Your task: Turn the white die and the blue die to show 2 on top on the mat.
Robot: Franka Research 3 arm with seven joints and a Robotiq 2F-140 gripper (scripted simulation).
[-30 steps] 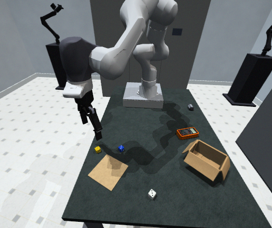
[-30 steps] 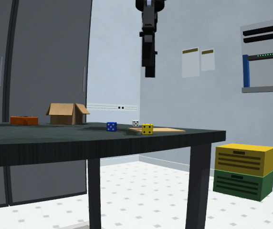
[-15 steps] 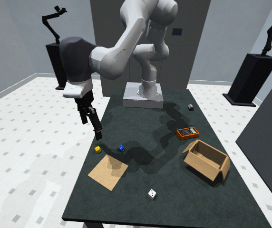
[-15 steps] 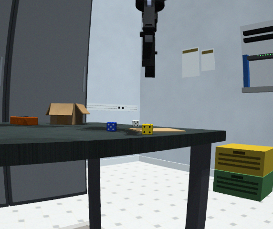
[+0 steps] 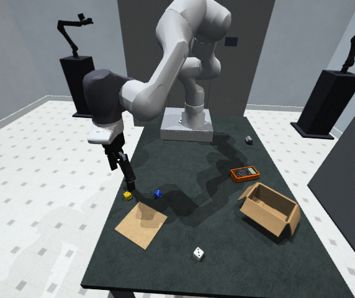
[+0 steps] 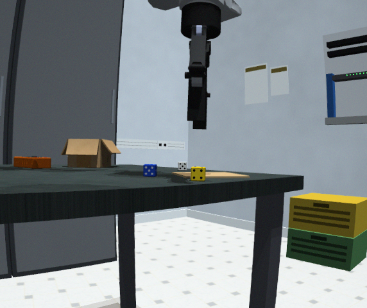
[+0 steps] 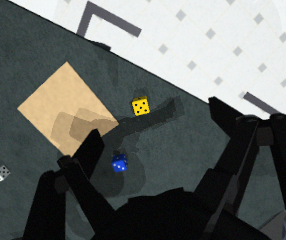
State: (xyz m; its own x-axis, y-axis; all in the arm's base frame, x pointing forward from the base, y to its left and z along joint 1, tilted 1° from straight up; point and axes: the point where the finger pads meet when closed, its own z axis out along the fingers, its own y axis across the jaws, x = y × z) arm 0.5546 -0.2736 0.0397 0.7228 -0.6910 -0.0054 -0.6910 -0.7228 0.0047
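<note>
Right now the yellow die is 10 mm ahead of my hand, 10 mm to the left of it and 100 mm below it. Also, from my hand: tan mat (120 mm ahead, 100 mm to the left, 110 mm below); then blue die (10 mm behind, 140 mm to the left, 100 mm below); then white die (210 mm ahead, 310 mm to the left, 100 mm below).
</note>
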